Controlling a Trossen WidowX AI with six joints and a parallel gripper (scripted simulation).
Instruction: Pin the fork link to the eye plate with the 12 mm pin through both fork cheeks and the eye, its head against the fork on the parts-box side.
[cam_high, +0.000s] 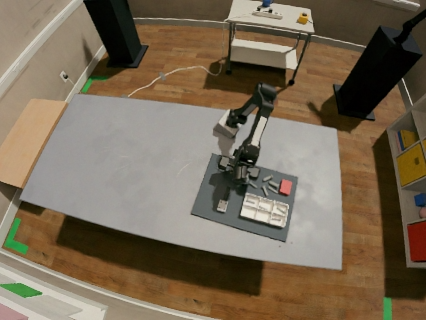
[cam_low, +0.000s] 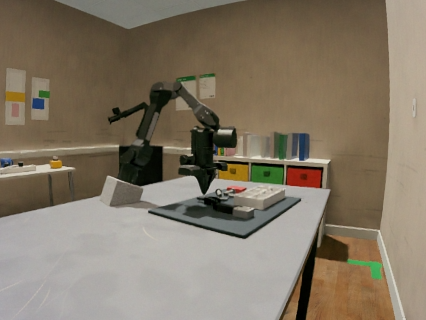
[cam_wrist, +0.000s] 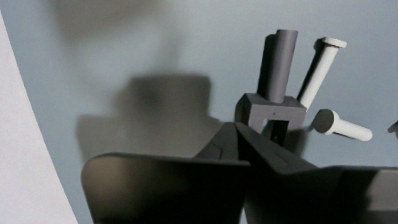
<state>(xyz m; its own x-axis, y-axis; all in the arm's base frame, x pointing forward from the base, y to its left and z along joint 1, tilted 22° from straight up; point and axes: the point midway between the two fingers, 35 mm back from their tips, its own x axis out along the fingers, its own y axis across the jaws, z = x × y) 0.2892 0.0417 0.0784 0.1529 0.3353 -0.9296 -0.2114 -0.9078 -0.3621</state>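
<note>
Now: hand 6 cm above the fork link, 3 cm to the right of it and 1 cm short of it. Round my hand: eye plate 8 cm ahead, 6 cm below, 4 cm to the right; then mat 8 cm below, 8 cm ahead, 6 cm to the left; then thick pin 15 cm to the left, 6 cm below, 2 cm behind.
</note>
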